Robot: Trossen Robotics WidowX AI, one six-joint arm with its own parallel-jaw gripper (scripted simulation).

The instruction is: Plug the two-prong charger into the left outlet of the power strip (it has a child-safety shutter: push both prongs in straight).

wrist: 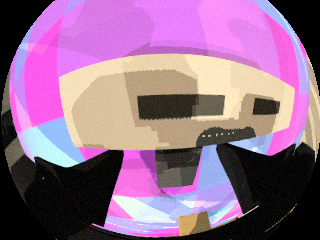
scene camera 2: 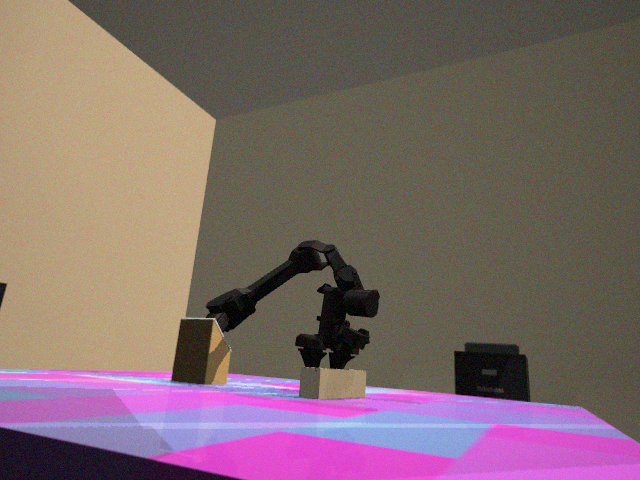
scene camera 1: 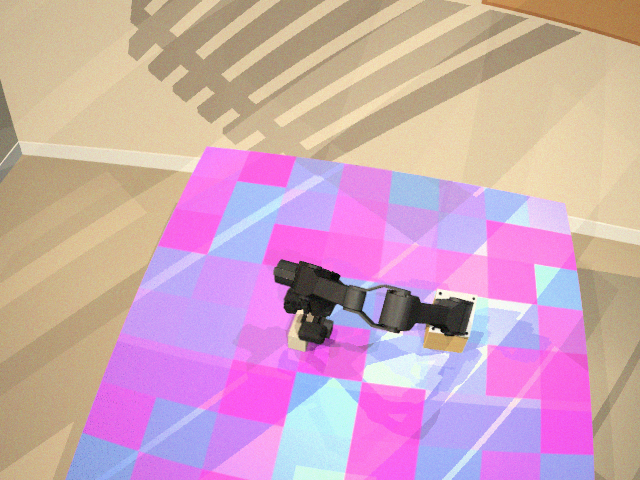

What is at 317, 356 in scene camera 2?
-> The gripper.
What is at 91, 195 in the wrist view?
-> The gripper.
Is the gripper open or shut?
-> Open.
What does the gripper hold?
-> Nothing.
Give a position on a dark two-prong charger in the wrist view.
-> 177, 167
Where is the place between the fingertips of the gripper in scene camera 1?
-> At 322, 329
